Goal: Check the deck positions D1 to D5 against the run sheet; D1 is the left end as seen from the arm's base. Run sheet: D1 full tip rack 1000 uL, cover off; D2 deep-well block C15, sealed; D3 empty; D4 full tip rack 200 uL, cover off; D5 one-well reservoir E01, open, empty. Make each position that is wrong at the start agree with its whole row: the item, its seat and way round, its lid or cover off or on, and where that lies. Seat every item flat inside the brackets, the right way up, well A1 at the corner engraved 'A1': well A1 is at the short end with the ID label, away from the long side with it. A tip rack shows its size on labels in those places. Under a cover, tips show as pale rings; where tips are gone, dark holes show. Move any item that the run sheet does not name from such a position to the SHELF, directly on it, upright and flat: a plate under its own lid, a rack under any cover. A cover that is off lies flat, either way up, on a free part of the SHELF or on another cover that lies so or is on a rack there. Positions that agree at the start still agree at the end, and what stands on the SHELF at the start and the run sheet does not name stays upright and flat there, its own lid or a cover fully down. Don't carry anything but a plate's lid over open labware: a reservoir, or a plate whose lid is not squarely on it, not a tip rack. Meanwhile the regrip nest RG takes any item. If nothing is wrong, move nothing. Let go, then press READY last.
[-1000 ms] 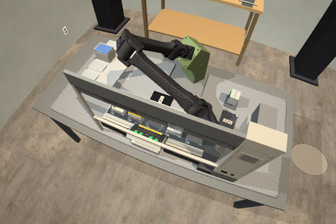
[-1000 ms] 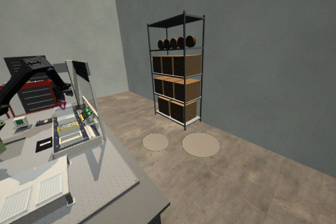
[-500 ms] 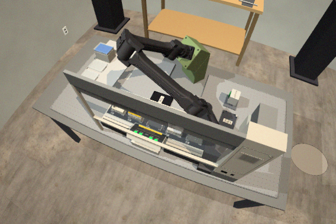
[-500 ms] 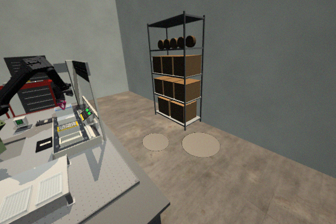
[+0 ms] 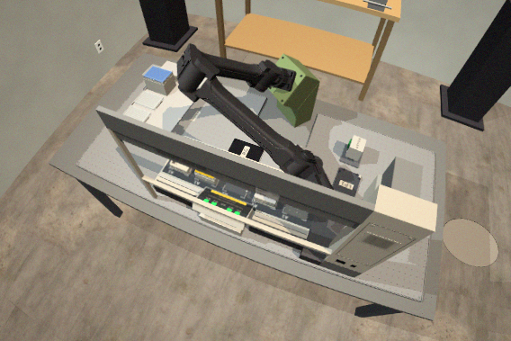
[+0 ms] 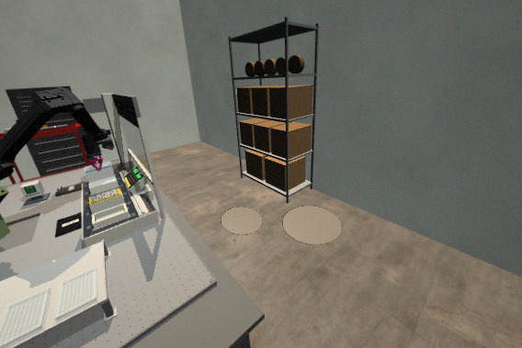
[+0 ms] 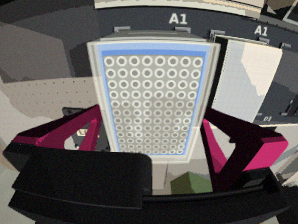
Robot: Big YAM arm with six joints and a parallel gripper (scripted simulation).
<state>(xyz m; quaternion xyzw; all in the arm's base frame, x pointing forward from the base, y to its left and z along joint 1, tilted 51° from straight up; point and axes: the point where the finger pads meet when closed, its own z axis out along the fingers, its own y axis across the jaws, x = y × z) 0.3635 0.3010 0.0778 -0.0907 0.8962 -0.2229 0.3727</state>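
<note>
My gripper is now right at the clear tip-rack cover. The rest, counted from my hand: button box: 33 cm behind, 13 cm to the left, 9 cm below; blue-labelled rack: 1 cm ahead, 3 cm below; black regrip nest: 16 cm behind, 30 cm to the right, 15 cm below.
</note>
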